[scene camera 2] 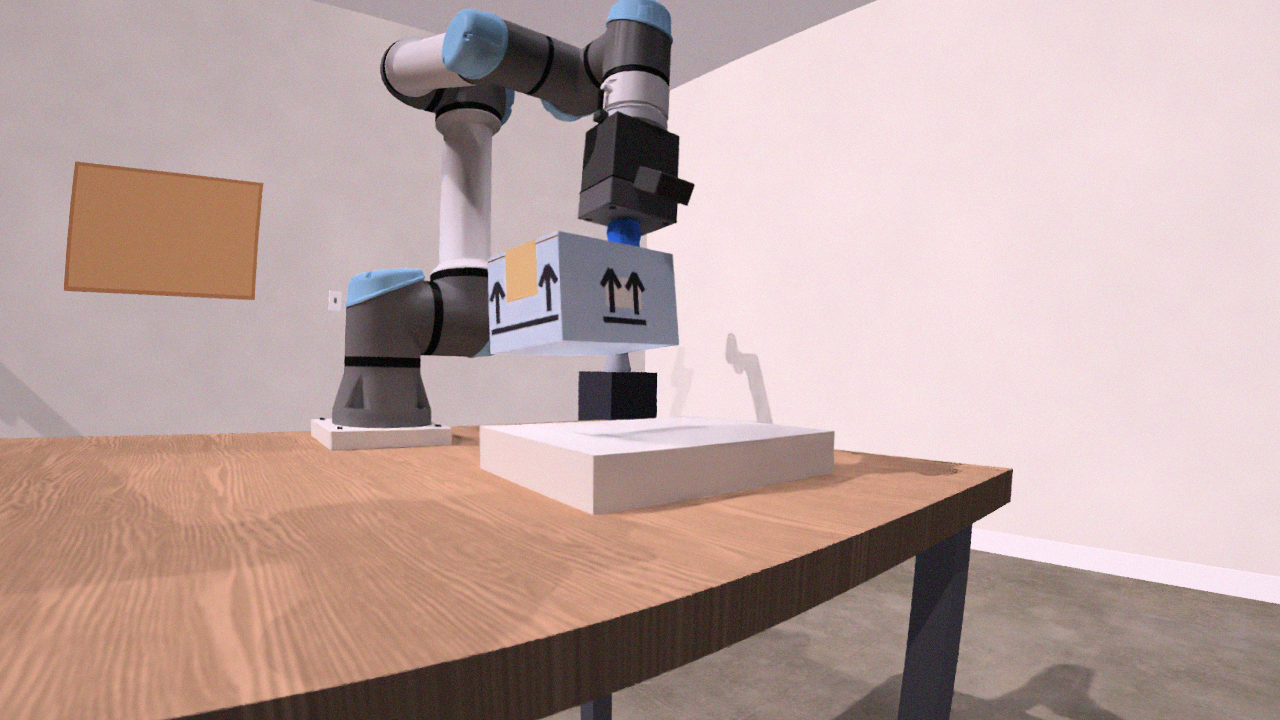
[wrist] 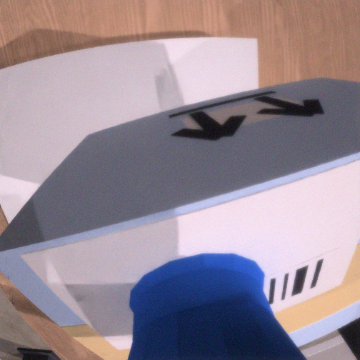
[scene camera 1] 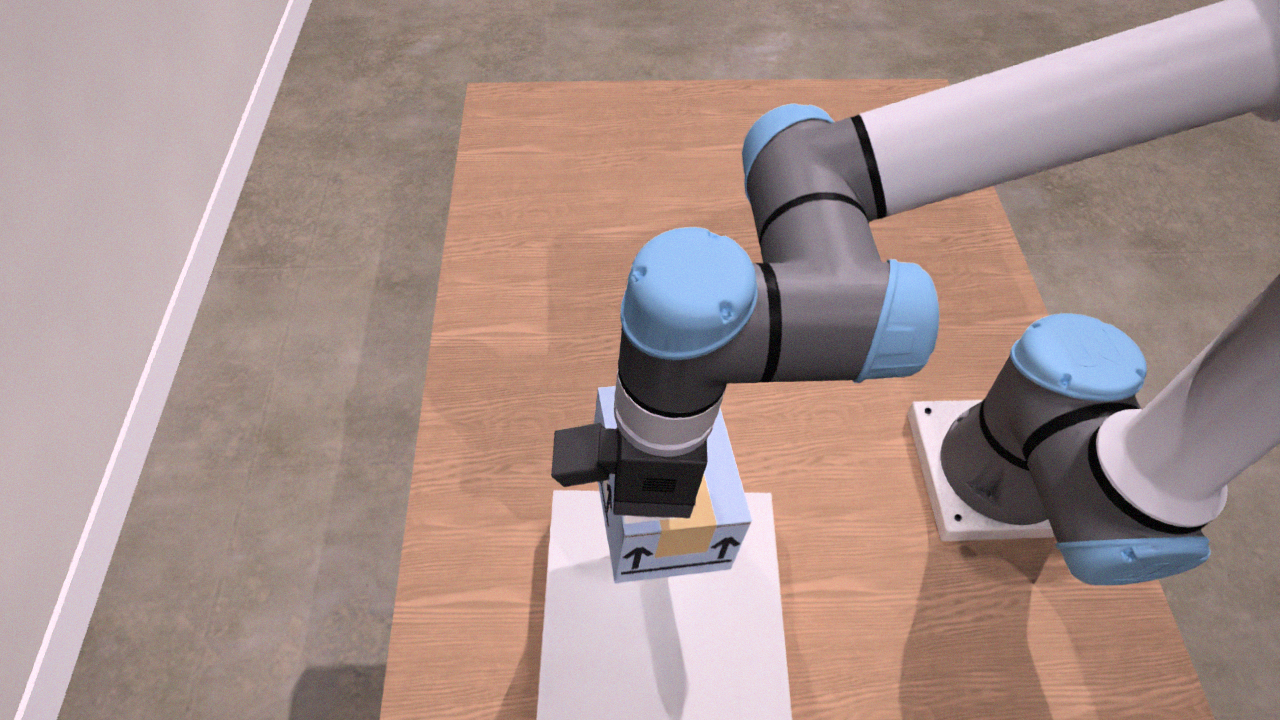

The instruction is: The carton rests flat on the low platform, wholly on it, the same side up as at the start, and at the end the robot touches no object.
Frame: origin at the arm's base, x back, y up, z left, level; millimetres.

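Seen in the pictures: hand at its tool point: point(scene camera 2: 624, 265); arm's base at its link origin: point(scene camera 2: 382, 423) point(scene camera 1: 1005, 466).
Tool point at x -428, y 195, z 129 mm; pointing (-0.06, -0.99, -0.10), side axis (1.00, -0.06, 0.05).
Offsets run from my tool point to a thing's top centre. Level surfaces: height alone.
The light-blue carton @(dz -36, dx +18, dy +15 mm) point(scene camera 1: 726, 492) point(scene camera 2: 581, 295) point(wrist: 150, 180) hangs in the air from my gripper point(scene camera 1: 657, 512) point(scene camera 2: 623, 234) point(wrist: 200, 270), whose blue suction cup is on the carton's white-labelled top. The printed arrows point up in the scene camera 2 view, and the carton looks about level. Its underside is apart from the low white platform @(dz +63, dx +17, dy -172 mm) point(scene camera 1: 608, 644) point(scene camera 2: 716, 465) point(wrist: 75, 100), with a clear gap. In the scene camera 1 view the carton overlaps the platform's far edge. The cup is hidden behind the gripper body there.
The wooden table @(dy -220 mm) point(scene camera 1: 501, 223) point(scene camera 2: 268, 555) carries the platform and the robot's white base plate point(scene camera 1: 930, 465) point(scene camera 2: 384, 436), which stands to the platform's right in the scene camera 1 view. A black block point(scene camera 2: 617, 395) shows behind the platform. An orange board point(scene camera 2: 161, 231) hangs on the wall.
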